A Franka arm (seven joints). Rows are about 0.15 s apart.
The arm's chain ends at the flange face. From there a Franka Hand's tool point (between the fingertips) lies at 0.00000 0.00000 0.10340 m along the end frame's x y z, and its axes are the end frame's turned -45 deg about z.
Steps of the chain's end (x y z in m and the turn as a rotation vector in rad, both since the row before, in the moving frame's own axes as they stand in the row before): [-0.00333, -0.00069, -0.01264, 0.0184, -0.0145, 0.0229]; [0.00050, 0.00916, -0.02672, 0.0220, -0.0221, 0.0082]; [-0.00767, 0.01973, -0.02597, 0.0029, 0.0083, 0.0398]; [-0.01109, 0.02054, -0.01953, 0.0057, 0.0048, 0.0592]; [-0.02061, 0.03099, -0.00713, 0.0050, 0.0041, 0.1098]
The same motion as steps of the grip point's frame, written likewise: [-0.00155, -0.00524, -0.01267, 0.0233, 0.0028, 0.0229]; [-0.00612, 0.00361, -0.02677, 0.0312, -0.0001, 0.0082]; [-0.01856, 0.00894, -0.02597, -0.0038, 0.0079, 0.0398]; [-0.02160, 0.00664, -0.01953, 0.0006, 0.0074, 0.0592]; [-0.03582, 0.00731, -0.00713, 0.0006, 0.0064, 0.1098]
